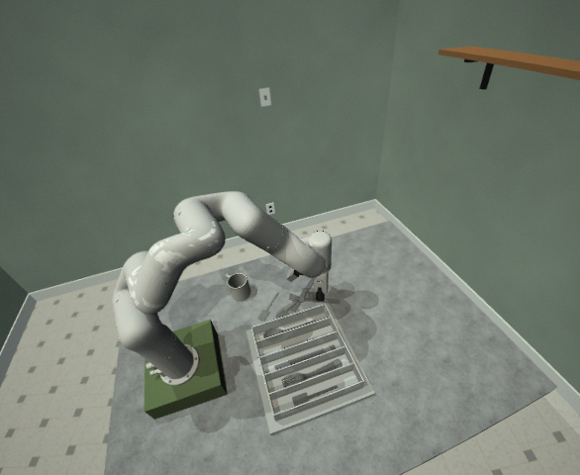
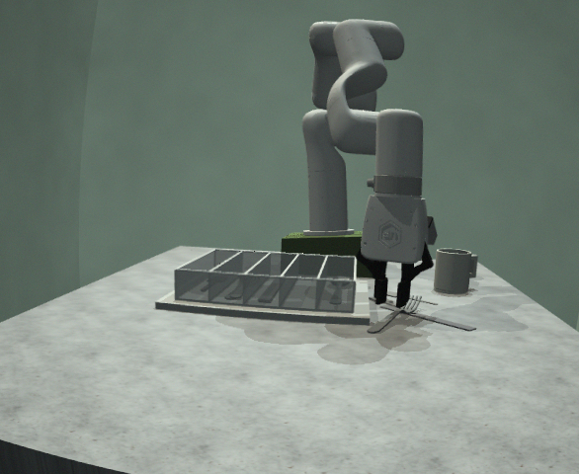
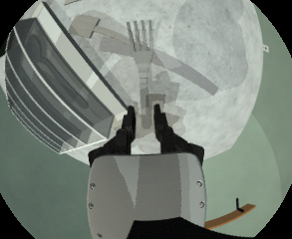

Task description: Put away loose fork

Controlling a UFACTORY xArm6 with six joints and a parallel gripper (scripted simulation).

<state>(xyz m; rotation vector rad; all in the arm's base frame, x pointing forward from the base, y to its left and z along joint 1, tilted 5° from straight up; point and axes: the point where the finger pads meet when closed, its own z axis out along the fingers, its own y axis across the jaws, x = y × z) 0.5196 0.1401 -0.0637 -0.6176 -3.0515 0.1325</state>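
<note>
Now: the cutlery tray 21 cm to the right of my hand and 14 cm behind it.
</note>
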